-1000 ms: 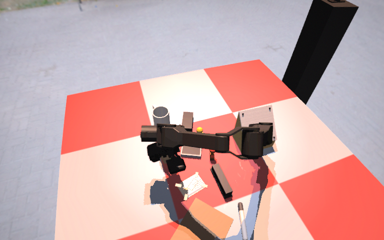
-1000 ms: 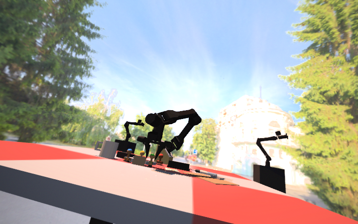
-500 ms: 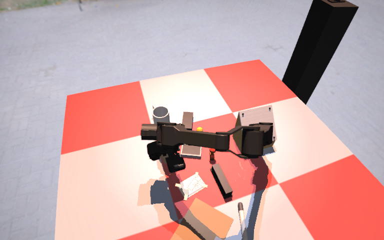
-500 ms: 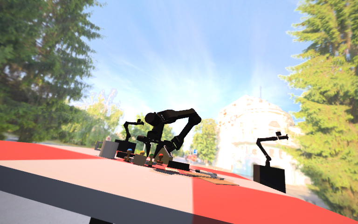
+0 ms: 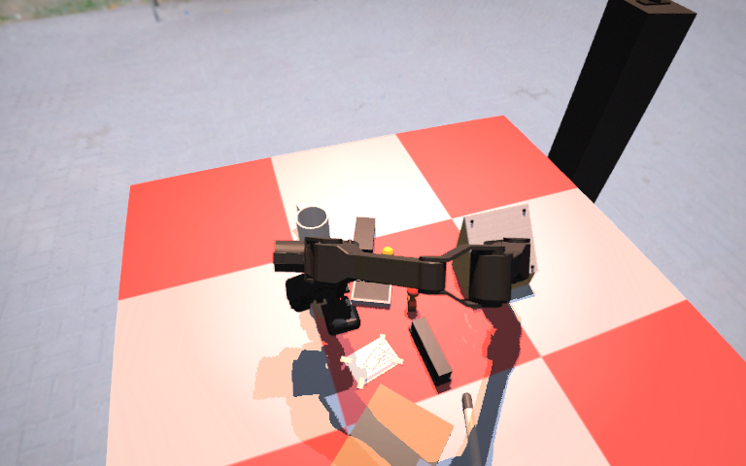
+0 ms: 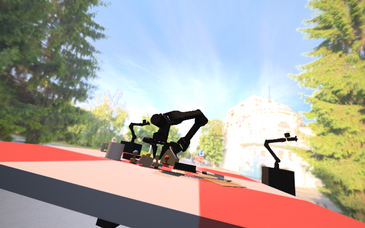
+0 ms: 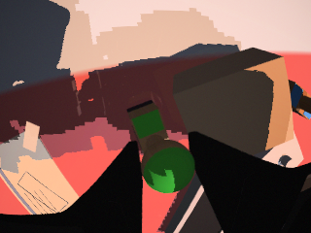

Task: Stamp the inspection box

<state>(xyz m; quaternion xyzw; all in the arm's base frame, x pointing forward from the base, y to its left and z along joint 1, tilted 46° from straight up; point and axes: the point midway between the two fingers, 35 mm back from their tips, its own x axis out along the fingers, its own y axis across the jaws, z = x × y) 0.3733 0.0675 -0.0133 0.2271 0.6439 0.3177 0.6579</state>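
My gripper tip is now 2 cm above the green-knobbed PASS stamp and 1 cm past it. The rest, counted from my gripper tip: blue-knobbed stamp 12 cm to the right, 2 cm below, 2 cm ahead; ink pad 10 cm behind, 5 cm to the right, 4 cm below; tan block 5 cm to the right, 2 cm below, 2 cm ahead.
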